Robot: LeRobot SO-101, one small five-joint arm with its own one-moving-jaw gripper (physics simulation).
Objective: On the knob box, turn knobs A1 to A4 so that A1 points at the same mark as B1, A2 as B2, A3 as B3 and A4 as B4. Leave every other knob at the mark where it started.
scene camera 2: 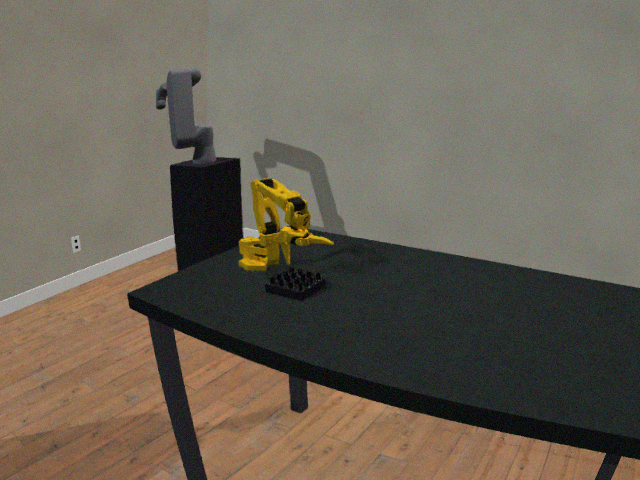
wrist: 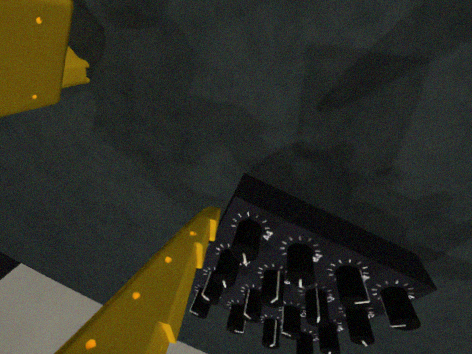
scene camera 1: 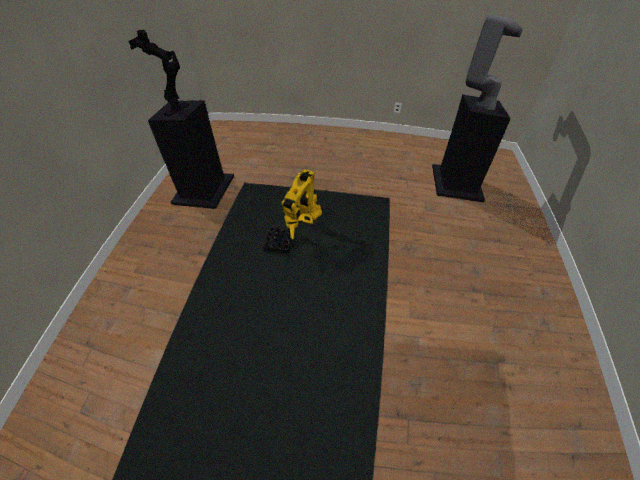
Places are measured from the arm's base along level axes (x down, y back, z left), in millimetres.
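Pixels of known places: hand at its tool point: (scene camera 2: 289,263) (wrist: 218,220) (scene camera 1: 294,227); arm's base at its link origin: (scene camera 2: 264,265) (scene camera 1: 309,215).
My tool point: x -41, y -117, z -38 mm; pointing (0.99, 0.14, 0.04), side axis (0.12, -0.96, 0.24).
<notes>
Ahead of a thing's pixels: the offset from my tool point to its middle. "pt": to the spot under its first point. Level surfaces: height alone.
The black knob box @(dx +22, dy -56, dz -55 mm) (scene camera 1: 278,240) (scene camera 2: 295,284) (wrist: 325,227) lies on the table beside the yellow arm. In the wrist view it sits at the lower right, its black knobs standing in rows with white pointer lines and marks around them. The row nearest its visible side wall has knobs at its left end @(pt dx +7, dy -15, dz -10 mm) (wrist: 248,237), inside the row (wrist: 300,260) (wrist: 351,282) and at its right end @(pt dx +9, dy -92, dz -11 mm) (wrist: 400,305). Labels are too blurred to read surely. My gripper (scene camera 1: 302,228) (scene camera 2: 310,252) (wrist: 150,145) is wide open and empty. One jaw points down beside the box, its tip above the table.
The dark table top @(dx +41 mm) (scene camera 1: 279,361) (scene camera 2: 439,330) carries the arm and box. A black pedestal with a black arm (scene camera 1: 171,72) stands behind left in scene camera 1; another pedestal carries a grey arm (scene camera 1: 483,54) (scene camera 2: 180,108). Both stand off the table.
</notes>
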